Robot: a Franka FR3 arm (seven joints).
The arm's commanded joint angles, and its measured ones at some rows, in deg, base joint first. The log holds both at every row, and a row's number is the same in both.
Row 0, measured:
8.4 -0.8 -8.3 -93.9 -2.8 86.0 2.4
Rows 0 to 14, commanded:
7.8 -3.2 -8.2 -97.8 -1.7 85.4 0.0
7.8 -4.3 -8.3 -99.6 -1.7 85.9 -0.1
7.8 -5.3 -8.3 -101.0 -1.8 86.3 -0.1
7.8 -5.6 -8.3 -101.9 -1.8 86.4 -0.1
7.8 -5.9 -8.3 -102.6 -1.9 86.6 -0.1
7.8 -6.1 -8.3 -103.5 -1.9 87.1 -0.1
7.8 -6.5 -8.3 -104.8 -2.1 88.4 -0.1
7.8 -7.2 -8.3 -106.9 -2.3 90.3 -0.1
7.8 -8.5 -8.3 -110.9 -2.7 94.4 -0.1
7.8 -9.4 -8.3 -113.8 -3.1 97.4 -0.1
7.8 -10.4 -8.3 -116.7 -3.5 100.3 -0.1
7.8 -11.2 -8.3 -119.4 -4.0 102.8 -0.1
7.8 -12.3 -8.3 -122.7 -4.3 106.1 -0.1
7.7 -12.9 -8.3 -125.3 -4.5 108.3 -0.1
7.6 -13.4 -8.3 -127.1 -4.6 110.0 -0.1
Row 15, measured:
8.3 -8.6 -8.5 -118.1 -3.6 103.4 0.7
